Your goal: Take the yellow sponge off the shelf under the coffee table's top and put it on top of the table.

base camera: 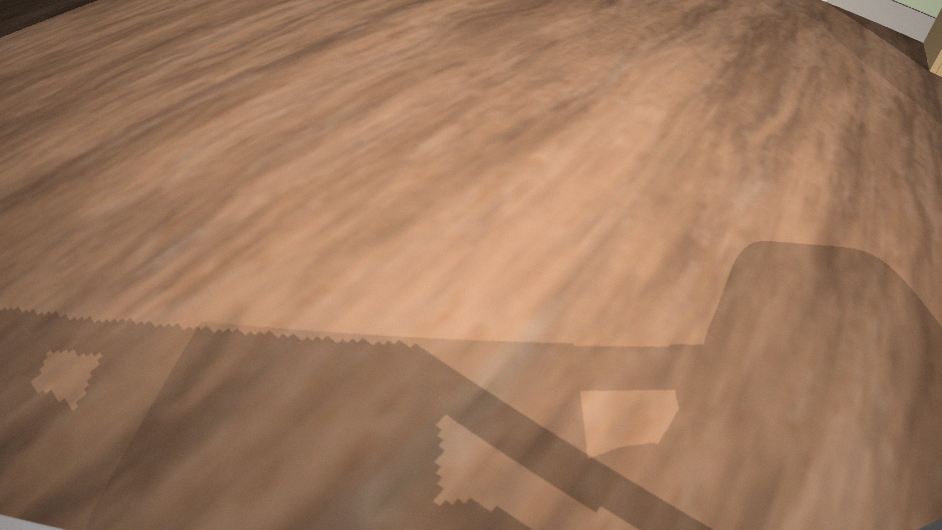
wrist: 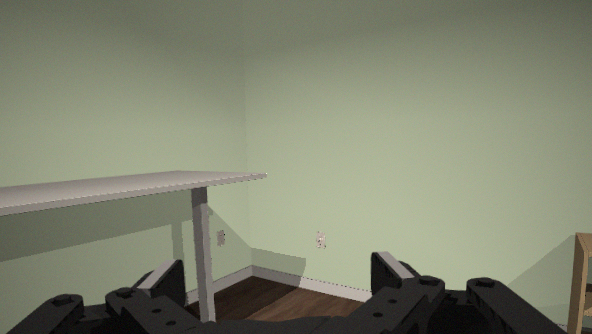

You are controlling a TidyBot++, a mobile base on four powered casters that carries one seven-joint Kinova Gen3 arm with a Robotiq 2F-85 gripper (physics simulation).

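Frame: origin at the arm's base, x left, y back, z up, level; centimetres.
Seen in the pictures: gripper, fingertip midpoint: [wrist: 278,277].
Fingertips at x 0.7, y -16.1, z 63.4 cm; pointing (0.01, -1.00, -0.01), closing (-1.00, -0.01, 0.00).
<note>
A point is followed by its place in that frame.
The yellow sponge does not show in either view, and no coffee table can be made out. My gripper [wrist: 278,277] @(z 63.4, x 0.7, y -16.1 cm) is open and empty in the wrist view, its two fingers wide apart at the bottom, pointing towards a room corner. It does not show in the base camera view.
A white table [wrist: 125,184] @(z 55.3, x 67.1, y -143.7 cm) with a pale leg [wrist: 202,250] @(z 12.5, x 47.3, y -190.5 cm) stands at the left. A light wooden piece with shelf-like boards [wrist: 578,280] @(z 4.8, x -132.0, y -134.0 cm) [base camera: 934,49] @(z -35.4, x -131.6, y -133.5 cm) is partly seen at the right edge. Green walls [wrist: 400,150] @(z 64.2, x -72.3, y -213.1 cm) meet the wood floor [base camera: 395,197] @(z -39.6, x 5.8, y -53.1 cm). Shadows lie across the floor's near part.
</note>
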